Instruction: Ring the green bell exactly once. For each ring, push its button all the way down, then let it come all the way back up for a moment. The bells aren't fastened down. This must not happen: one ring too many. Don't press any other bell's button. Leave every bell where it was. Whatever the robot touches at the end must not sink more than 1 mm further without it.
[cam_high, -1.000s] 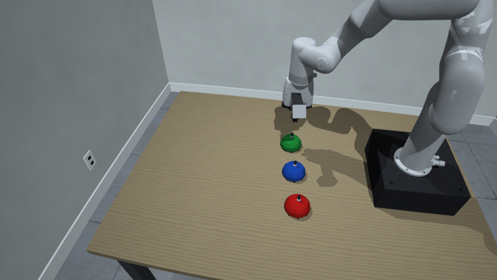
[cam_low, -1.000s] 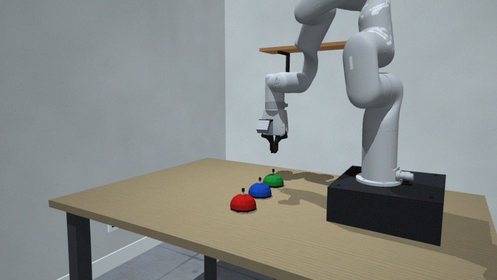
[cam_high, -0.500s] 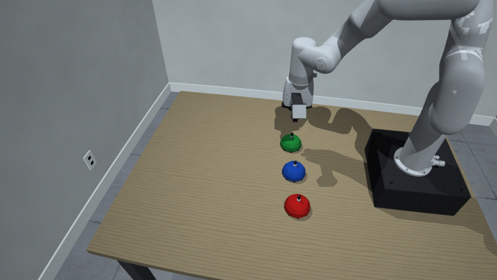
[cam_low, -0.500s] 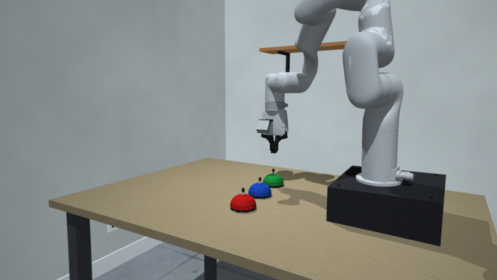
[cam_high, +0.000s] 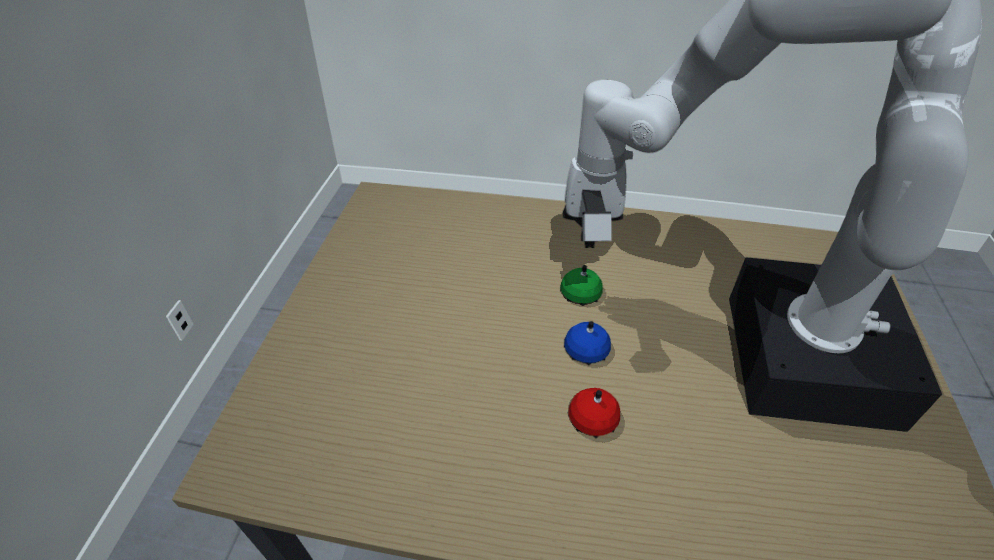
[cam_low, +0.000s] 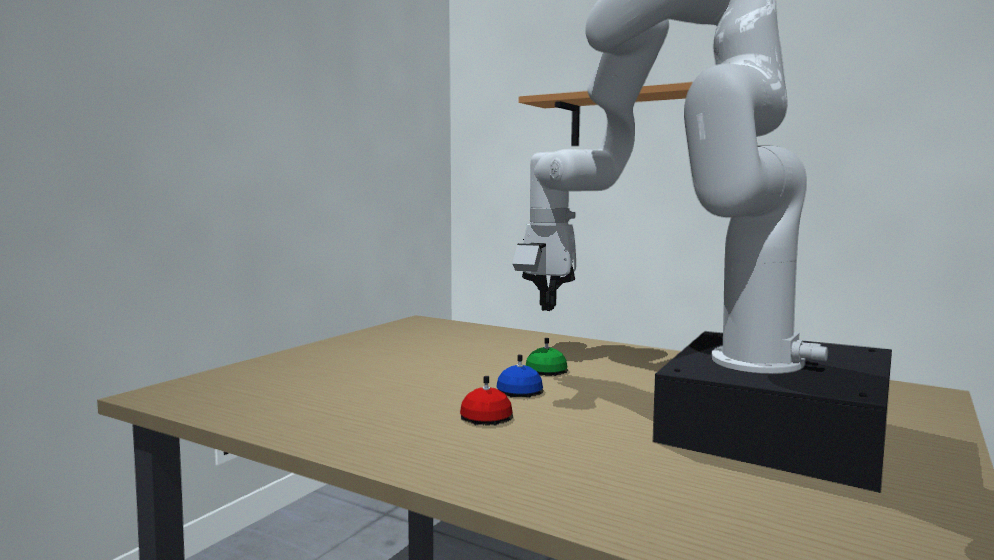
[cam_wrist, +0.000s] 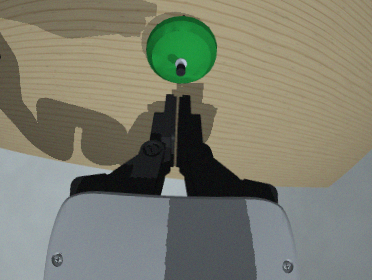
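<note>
The green bell lies 100 mm below my hand. Also, from my hand: red bell: 60 mm behind, 290 mm to the left, 100 mm below; blue bell: 30 mm behind, 140 mm to the left, 100 mm below.
</note>
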